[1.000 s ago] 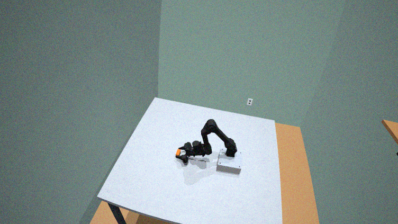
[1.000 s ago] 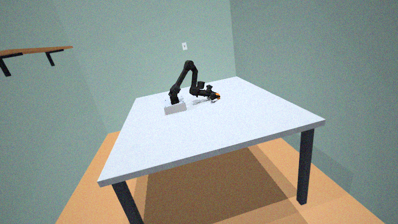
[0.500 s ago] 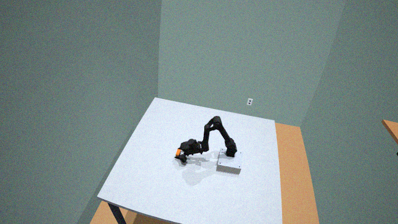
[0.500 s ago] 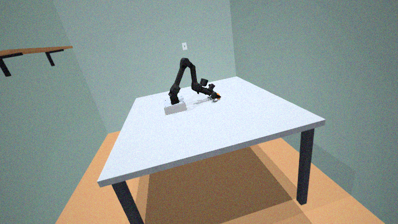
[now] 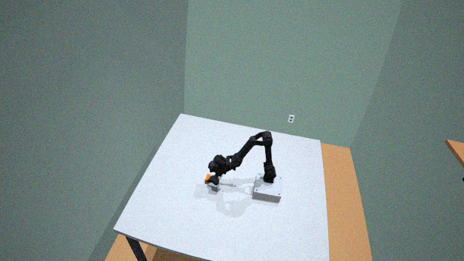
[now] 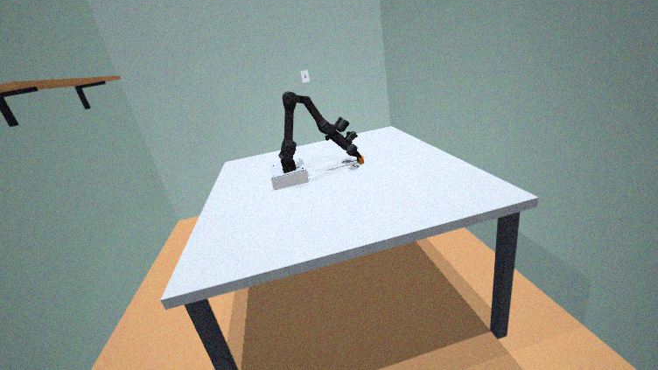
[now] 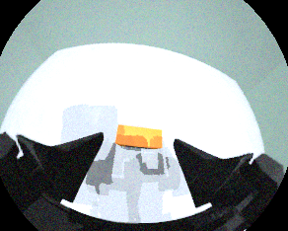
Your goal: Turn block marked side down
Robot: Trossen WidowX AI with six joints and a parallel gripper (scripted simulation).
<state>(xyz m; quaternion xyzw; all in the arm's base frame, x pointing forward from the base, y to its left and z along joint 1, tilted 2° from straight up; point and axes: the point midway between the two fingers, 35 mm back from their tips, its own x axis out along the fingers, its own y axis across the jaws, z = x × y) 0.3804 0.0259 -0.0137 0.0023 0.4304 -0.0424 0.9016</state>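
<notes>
The block is 2 cm below my gripper tip.
</notes>
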